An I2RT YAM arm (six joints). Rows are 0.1 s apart.
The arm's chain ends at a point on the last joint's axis. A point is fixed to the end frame.
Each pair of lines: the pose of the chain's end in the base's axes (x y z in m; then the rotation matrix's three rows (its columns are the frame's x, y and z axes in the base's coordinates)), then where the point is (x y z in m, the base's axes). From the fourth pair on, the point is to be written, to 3 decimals.
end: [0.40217, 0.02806, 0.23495], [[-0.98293, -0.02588, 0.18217], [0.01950, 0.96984, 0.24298], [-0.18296, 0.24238, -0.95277]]
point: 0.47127 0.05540 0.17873
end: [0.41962, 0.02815, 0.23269], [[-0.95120, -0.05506, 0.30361], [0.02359, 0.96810, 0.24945], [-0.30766, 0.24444, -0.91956]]
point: 0.49543 0.05571 0.18603
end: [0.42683, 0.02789, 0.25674], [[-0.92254, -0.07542, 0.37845], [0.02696, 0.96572, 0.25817], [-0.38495, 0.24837, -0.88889]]
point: 0.50622 0.05586 0.21677
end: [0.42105, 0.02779, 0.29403], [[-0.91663, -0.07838, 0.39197], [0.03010, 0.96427, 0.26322], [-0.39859, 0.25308, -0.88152]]
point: 0.501 0.056 0.255
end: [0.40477, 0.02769, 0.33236], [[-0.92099, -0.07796, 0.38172], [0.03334, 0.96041, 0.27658], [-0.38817, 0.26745, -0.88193]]
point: 0.484 0.057 0.293
